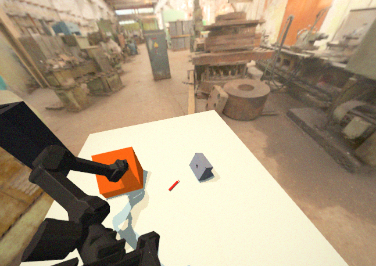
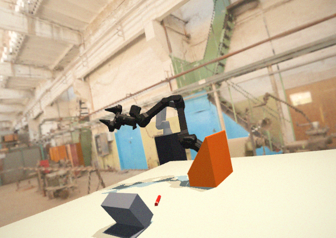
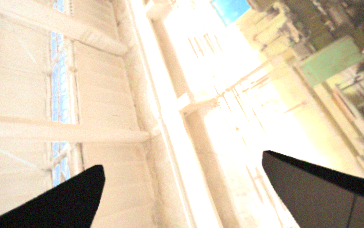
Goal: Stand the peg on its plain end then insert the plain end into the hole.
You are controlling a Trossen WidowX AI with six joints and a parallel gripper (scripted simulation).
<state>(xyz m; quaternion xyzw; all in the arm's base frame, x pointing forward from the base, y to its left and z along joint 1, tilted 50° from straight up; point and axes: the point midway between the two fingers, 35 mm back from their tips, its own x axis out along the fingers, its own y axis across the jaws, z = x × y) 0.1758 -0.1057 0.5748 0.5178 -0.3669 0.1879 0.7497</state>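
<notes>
The red peg lies 450 mm below my gripper tip, 420 mm to the left of it and 80 mm ahead of it. Round my gripper tip: sloped panel 460 mm to the left, 400 mm below, 250 mm ahead.
</notes>
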